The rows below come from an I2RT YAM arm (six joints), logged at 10 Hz.
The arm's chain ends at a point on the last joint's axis. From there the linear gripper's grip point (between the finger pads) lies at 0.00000 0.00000 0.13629 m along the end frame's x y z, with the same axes.
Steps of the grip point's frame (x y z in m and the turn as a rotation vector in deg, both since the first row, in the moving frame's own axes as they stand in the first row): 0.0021 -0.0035 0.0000 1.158 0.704 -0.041; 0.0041 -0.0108 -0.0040 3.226 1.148 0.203; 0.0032 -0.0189 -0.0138 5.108 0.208 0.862; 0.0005 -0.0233 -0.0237 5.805 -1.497 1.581; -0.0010 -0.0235 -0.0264 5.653 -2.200 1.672; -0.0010 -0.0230 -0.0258 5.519 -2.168 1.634; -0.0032 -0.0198 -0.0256 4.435 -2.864 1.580; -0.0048 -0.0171 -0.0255 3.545 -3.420 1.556
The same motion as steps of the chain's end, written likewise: 0.0004 -0.0007 0.0000 1.158 0.704 -0.041; 0.0014 -0.0031 -0.0038 3.226 1.148 0.203; 0.0026 -0.0068 -0.0133 5.108 0.208 0.862; 0.0039 -0.0095 -0.0230 5.805 -1.497 1.581; 0.0040 -0.0100 -0.0256 5.653 -2.200 1.672; 0.0040 -0.0098 -0.0251 5.519 -2.168 1.634; 0.0035 -0.0092 -0.0250 4.435 -2.864 1.580; 0.0032 -0.0086 -0.0250 3.545 -3.420 1.556
